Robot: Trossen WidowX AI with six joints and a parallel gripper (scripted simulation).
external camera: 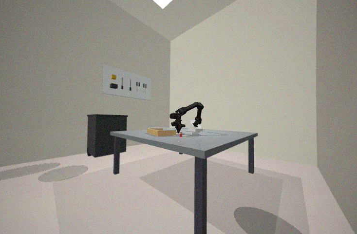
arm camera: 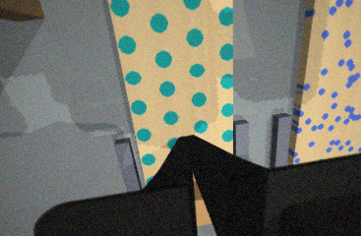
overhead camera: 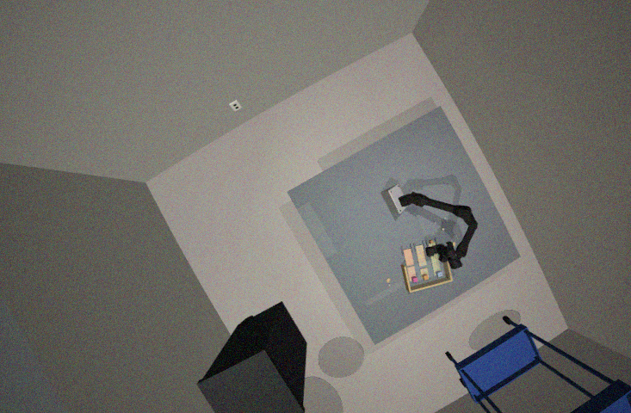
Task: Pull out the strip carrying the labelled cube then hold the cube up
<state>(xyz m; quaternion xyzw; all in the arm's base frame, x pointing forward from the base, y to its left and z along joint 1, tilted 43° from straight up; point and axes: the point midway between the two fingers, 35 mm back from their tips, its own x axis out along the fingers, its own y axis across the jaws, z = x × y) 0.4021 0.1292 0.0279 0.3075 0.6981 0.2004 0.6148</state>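
The strip lies 90 mm ahead of my gripper tip and 20 mm to the right of it. The rest, counted from my gripper tip: small red object 170 mm to the left, 120 mm ahead.
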